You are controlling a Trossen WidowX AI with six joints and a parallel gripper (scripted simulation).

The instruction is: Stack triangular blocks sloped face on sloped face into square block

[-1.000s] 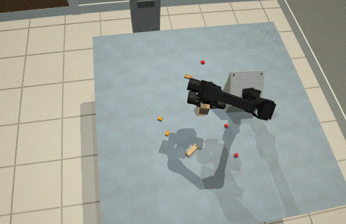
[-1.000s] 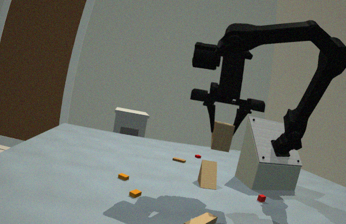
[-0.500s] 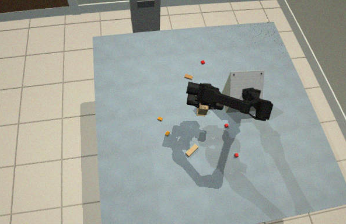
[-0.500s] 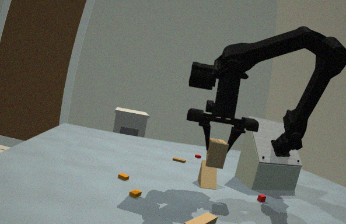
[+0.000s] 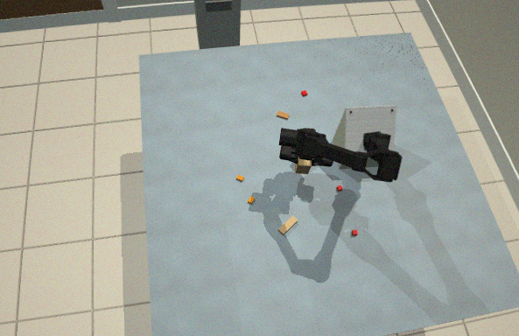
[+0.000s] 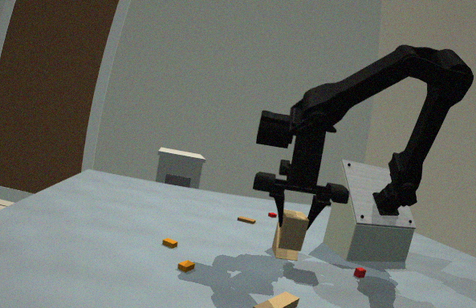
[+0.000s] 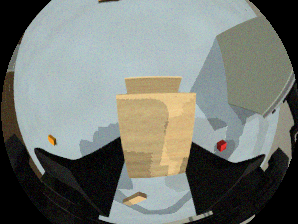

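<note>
Now: gripper tip 10 mm below the tan triangular block. Also, from my gripper tip: flat tan plank: 90 mm ahead, 210 mm to the left, 60 mm below.
</note>
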